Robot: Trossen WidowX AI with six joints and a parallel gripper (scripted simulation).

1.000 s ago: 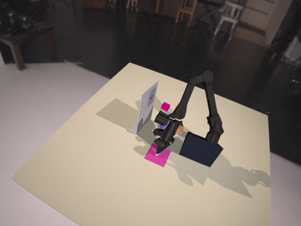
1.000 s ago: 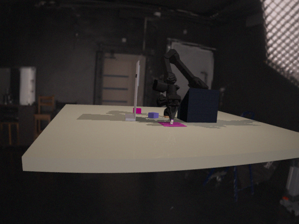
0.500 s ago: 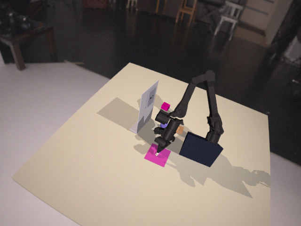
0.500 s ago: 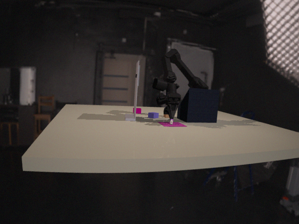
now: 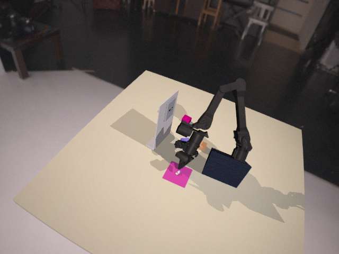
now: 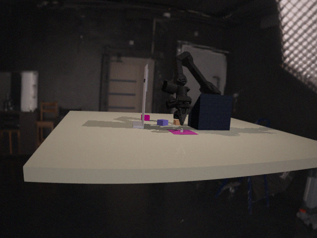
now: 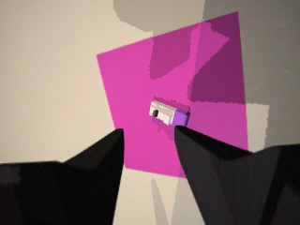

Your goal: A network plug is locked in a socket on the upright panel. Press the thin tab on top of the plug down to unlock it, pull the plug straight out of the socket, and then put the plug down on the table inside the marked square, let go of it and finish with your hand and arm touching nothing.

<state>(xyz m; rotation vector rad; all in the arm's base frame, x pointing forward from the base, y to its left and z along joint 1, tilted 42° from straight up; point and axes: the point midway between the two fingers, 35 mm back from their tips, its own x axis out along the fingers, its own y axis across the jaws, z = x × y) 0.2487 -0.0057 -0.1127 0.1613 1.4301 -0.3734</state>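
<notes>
My gripper tip is now 1 cm to the right of the thin pale tab and 3 cm above it. The rest, counted from my gripper tip: network plug 3 cm below; then magenta marked square 1 cm to the left, 4 cm below; then upright grey panel 15 cm ahead, 18 cm to the right, 10 cm above.
</notes>
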